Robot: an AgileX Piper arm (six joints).
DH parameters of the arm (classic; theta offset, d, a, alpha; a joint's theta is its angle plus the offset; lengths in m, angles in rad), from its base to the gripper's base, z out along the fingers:
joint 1: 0 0.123 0 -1.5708
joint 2: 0.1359 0 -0.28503 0
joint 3: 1.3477 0 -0.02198 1.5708
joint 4: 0 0.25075 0 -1.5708
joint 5: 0 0 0 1.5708
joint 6: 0 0.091 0 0
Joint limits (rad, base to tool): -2.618..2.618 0..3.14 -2.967..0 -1.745..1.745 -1.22..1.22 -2.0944..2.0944
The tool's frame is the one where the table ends.
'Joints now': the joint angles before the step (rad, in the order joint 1, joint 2, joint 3, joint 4, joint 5, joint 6). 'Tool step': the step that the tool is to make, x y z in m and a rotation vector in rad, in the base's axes. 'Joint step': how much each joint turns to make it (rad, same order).
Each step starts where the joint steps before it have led.
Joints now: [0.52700 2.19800 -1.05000 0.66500 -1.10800 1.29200]
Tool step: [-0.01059 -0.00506 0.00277 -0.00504 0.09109 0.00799]
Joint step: [0.00001 -0.05599 0.05400 0.02501 0.08999 -0.02399]
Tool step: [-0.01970 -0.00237 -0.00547 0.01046 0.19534 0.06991]
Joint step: [0.00100 -0.07300 0.08098 -0.00800 0.20101 -0.00002]
